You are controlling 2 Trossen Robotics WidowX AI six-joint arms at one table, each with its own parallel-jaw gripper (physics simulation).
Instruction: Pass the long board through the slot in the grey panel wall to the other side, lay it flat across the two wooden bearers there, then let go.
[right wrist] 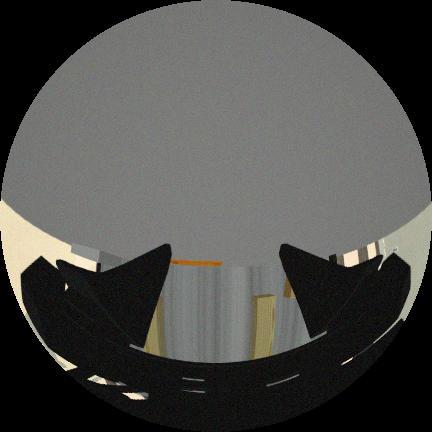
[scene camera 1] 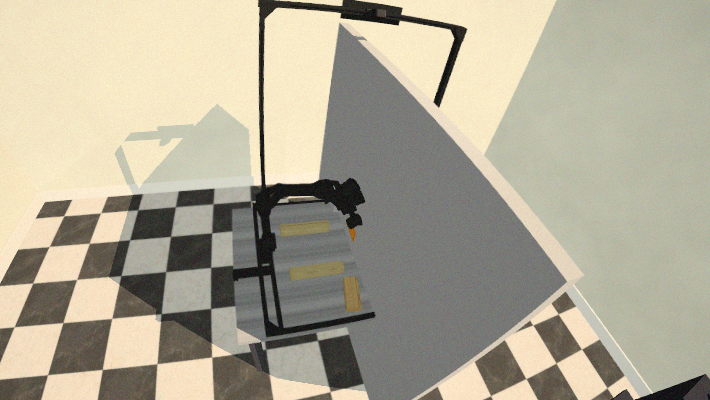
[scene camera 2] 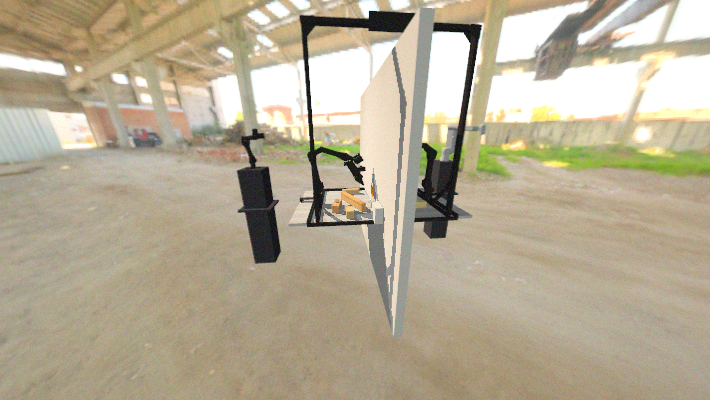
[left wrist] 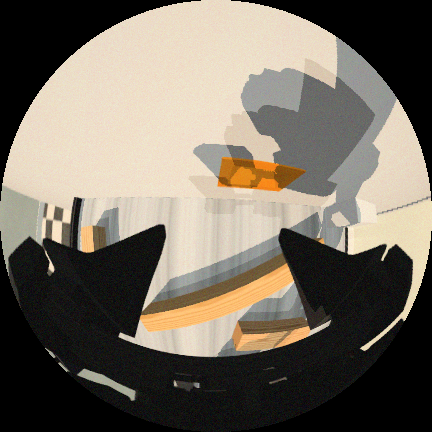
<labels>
same spot on grey panel wall: (left wrist: 151, 115) = (scene camera 2: 370, 177)
</labels>
